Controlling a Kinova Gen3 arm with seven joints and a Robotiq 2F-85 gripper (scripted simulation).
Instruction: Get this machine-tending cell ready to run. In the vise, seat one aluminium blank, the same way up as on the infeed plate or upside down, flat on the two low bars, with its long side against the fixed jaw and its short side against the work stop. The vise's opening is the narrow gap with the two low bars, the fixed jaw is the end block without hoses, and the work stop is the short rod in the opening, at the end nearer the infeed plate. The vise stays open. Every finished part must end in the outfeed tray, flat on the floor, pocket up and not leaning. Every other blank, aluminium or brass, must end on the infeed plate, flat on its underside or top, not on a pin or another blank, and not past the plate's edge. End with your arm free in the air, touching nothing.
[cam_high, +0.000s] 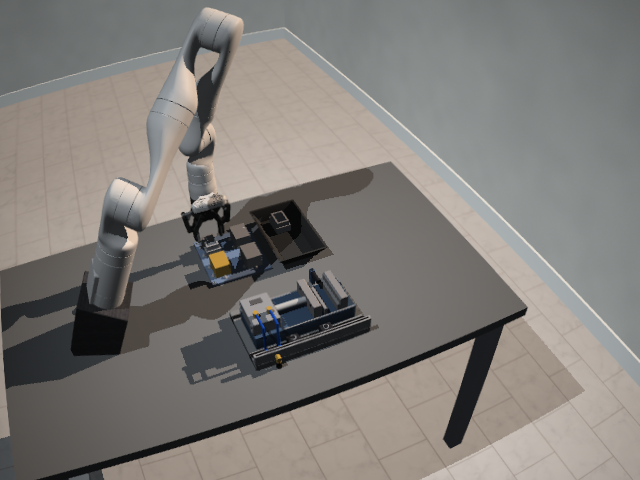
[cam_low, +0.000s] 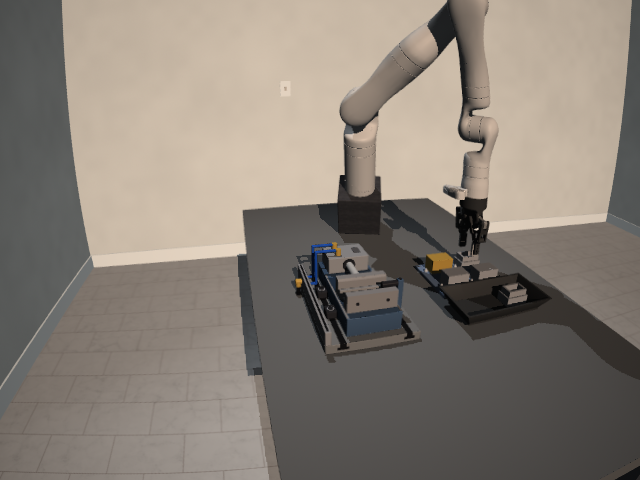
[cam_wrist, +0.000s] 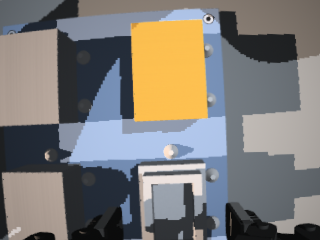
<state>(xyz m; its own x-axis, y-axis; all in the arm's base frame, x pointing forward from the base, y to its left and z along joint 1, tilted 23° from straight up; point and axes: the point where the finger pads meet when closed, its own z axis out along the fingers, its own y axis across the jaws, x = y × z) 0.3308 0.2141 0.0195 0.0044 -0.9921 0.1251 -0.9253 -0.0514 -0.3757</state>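
The brass blank is 90 mm to the right of my hand and 40 mm below it.
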